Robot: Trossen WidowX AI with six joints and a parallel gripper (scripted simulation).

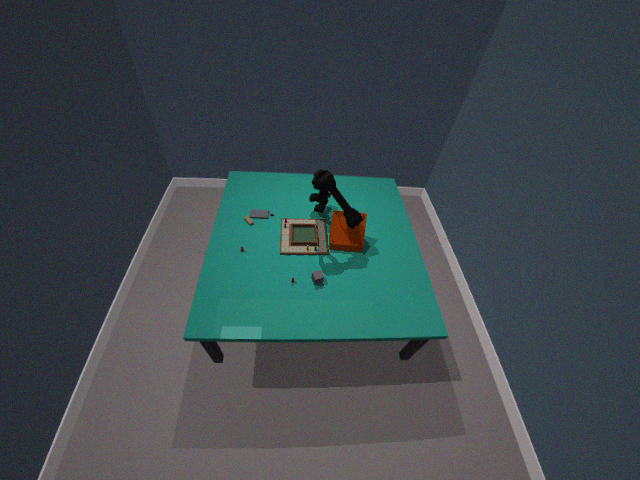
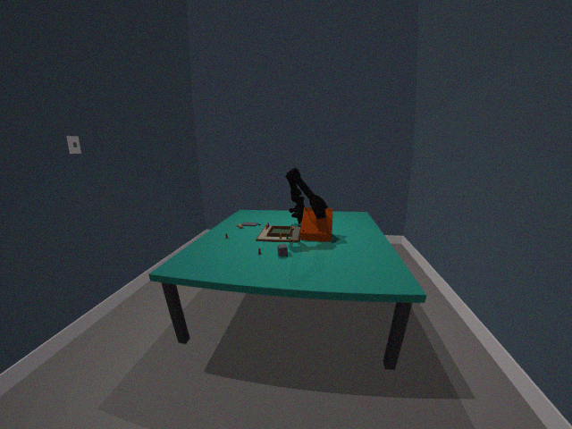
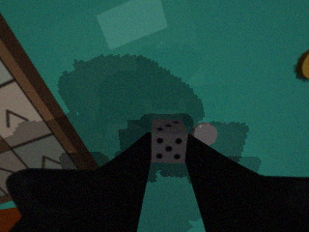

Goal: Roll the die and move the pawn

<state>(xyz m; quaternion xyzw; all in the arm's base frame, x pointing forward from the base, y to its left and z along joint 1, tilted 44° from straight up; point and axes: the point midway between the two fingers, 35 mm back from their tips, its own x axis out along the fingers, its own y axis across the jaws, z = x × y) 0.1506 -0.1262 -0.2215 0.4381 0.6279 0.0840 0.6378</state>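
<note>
My gripper tip is 26 cm short of the orange pawn, 12 cm to the right of it and 2 cm below it. Also, from my gripper tip: dark green tray 21 cm to the left, 15 cm ahead; then grey die right at my gripper tip; then purple pawn 25 cm ahead, 8 cm to the left, 2 cm above.
</note>
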